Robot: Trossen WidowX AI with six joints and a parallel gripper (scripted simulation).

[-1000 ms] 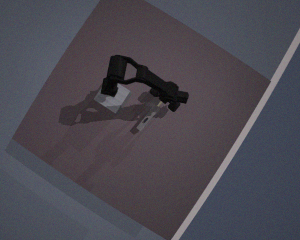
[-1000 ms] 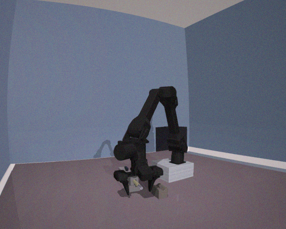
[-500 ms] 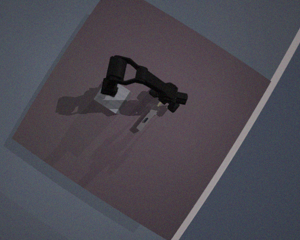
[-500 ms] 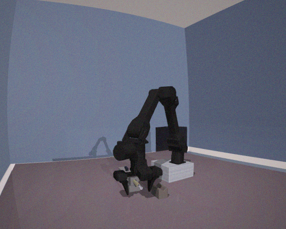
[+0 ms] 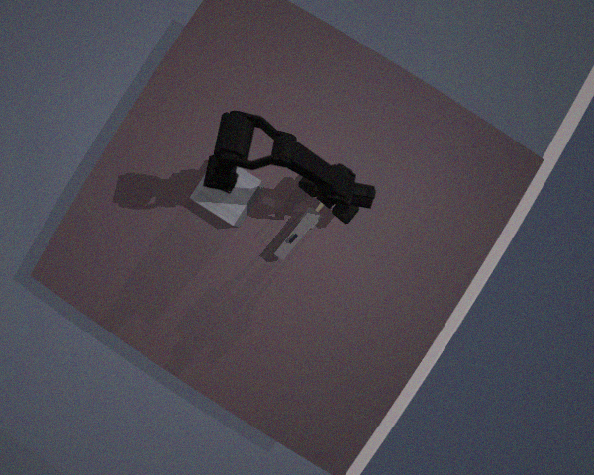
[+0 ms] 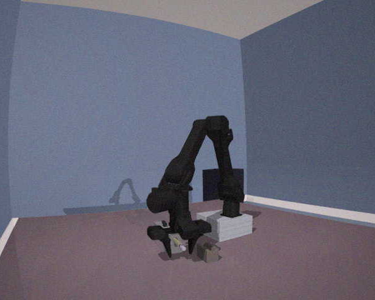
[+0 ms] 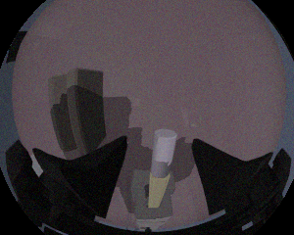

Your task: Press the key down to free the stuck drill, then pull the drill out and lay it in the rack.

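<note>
Now: the slotted rack 7 cm behind my gripper tip, 5 cm to the left of it and 1 cm above it. From my gripper tip the other things lie so: dark key (16 cm to the right, 5 cm behind, 4 cm above).
</note>
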